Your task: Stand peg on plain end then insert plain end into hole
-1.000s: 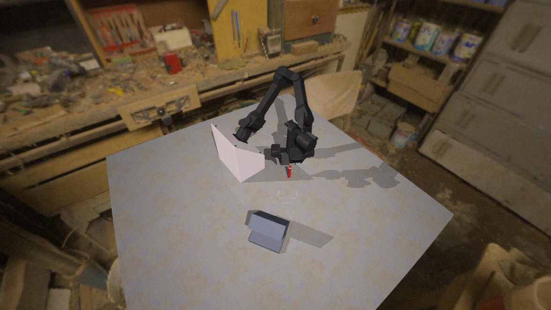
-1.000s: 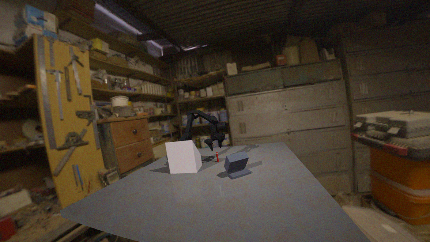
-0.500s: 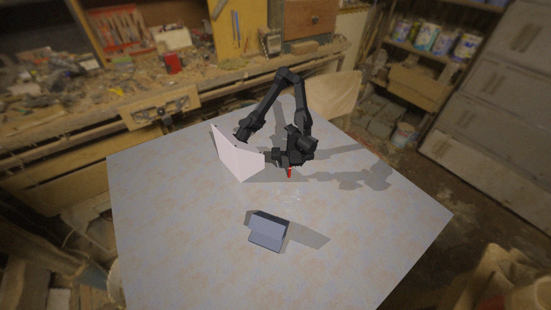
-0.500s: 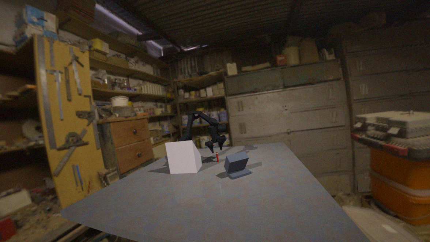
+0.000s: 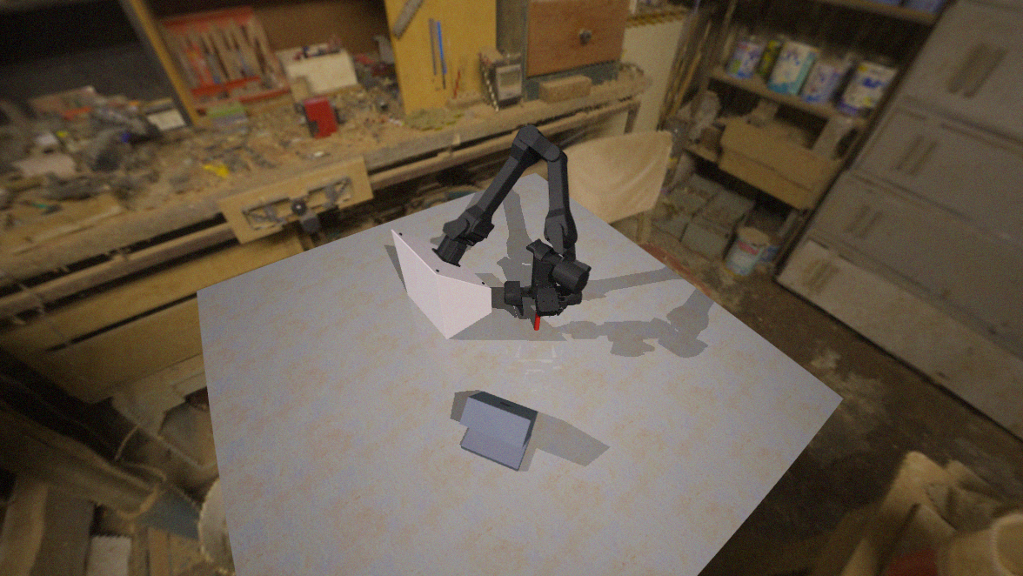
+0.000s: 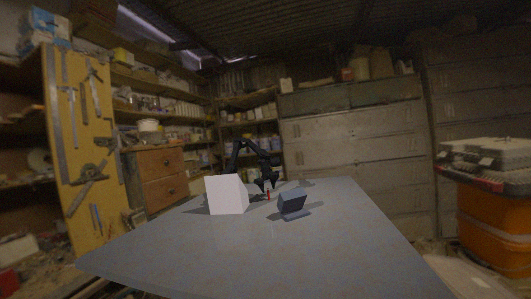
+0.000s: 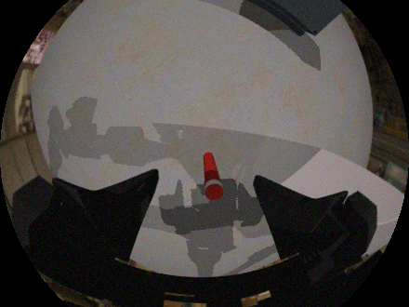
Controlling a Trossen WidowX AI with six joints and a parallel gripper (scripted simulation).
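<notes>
Now: gripper tip 10 mm past the red peg and 10 mm above it. From my gripper tip the other things lie so: grey sloped panel (180 mm ahead, 240 mm to the right, 10 mm above).
</notes>
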